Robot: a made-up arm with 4 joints. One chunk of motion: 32 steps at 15 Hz.
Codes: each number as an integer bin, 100 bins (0 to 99) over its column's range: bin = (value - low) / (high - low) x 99, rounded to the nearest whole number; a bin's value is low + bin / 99 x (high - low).
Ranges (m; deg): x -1.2..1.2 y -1.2..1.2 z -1.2..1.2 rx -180..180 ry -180..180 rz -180..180
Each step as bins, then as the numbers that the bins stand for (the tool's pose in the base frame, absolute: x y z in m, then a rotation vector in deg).
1 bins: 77 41 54 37 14 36
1 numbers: 0.6667 -0.2061 0.1091 -45.45 -129.09 -49.09
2 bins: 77 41 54 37 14 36
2 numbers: 0.6667 -0.2061 0.1091 -45.45 -129.09 -49.09
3 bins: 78 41 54 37 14 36
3 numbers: 0.6909 -0.2061 0.1091 -45.45 -129.09 -49.09
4 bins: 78 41 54 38 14 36
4 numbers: 0.6909 -0.2061 0.1091 -41.82 -129.09 -49.09
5 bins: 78 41 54 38 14 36
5 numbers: 0.6909 -0.2061 0.1091 -41.82 -129.09 -49.09
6 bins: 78 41 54 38 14 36
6 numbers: 0.6909 -0.2061 0.1091 -41.82 -129.09 -49.09
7 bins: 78 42 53 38 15 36
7 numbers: 0.6909 -0.1818 0.0848 -41.82 -125.45 -49.09
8 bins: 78 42 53 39 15 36
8 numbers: 0.6909 -0.1818 0.0848 -38.18 -125.45 -49.09
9 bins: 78 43 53 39 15 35
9 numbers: 0.6909 -0.1576 0.0848 -38.18 -125.45 -52.73
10 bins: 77 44 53 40 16 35
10 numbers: 0.6667 -0.1333 0.0848 -34.55 -121.82 -52.73
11 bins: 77 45 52 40 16 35
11 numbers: 0.6667 -0.1091 0.0606 -34.55 -121.82 -52.73
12 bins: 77 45 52 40 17 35
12 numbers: 0.6667 -0.1091 0.0606 -34.55 -118.18 -52.73
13 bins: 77 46 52 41 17 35
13 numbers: 0.6667 -0.0848 0.0606 -30.91 -118.18 -52.73
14 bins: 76 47 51 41 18 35
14 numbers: 0.6424 -0.0606 0.0364 -30.91 -114.55 -52.73
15 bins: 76 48 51 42 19 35
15 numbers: 0.6424 -0.0364 0.0364 -27.27 -110.91 -52.73
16 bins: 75 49 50 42 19 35
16 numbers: 0.6182 -0.0121 0.0121 -27.27 -110.91 -52.73
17 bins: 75 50 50 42 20 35
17 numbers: 0.6182 0.0121 0.0121 -27.27 -107.27 -52.73
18 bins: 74 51 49 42 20 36
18 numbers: 0.5939 0.0364 -0.0121 -27.27 -107.27 -49.09
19 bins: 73 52 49 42 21 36
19 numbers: 0.5697 0.0606 -0.0121 -27.27 -103.64 -49.09
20 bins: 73 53 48 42 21 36
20 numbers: 0.5697 0.0848 -0.0364 -27.27 -103.64 -49.09
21 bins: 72 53 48 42 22 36
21 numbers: 0.5455 0.0848 -0.0364 -27.27 -100.00 -49.09
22 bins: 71 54 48 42 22 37
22 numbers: 0.5212 0.1091 -0.0364 -27.27 -100.00 -45.45
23 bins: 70 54 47 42 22 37
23 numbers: 0.4970 0.1091 -0.0606 -27.27 -100.00 -45.45
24 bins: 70 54 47 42 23 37
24 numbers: 0.4970 0.1091 -0.0606 -27.27 -96.36 -45.45
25 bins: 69 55 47 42 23 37
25 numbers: 0.4727 0.1333 -0.0606 -27.27 -96.36 -45.45
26 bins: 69 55 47 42 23 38
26 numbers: 0.4727 0.1333 -0.0606 -27.27 -96.36 -41.82
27 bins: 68 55 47 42 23 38
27 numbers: 0.4485 0.1333 -0.0606 -27.27 -96.36 -41.82
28 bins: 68 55 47 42 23 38
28 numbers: 0.4485 0.1333 -0.0606 -27.27 -96.36 -41.82
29 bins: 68 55 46 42 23 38
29 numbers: 0.4485 0.1333 -0.0848 -27.27 -96.36 -41.82
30 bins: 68 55 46 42 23 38
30 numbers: 0.4485 0.1333 -0.0848 -27.27 -96.36 -41.82
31 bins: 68 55 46 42 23 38
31 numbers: 0.4485 0.1333 -0.0848 -27.27 -96.36 -41.82
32 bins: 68 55 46 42 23 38
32 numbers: 0.4485 0.1333 -0.0848 -27.27 -96.36 -41.82
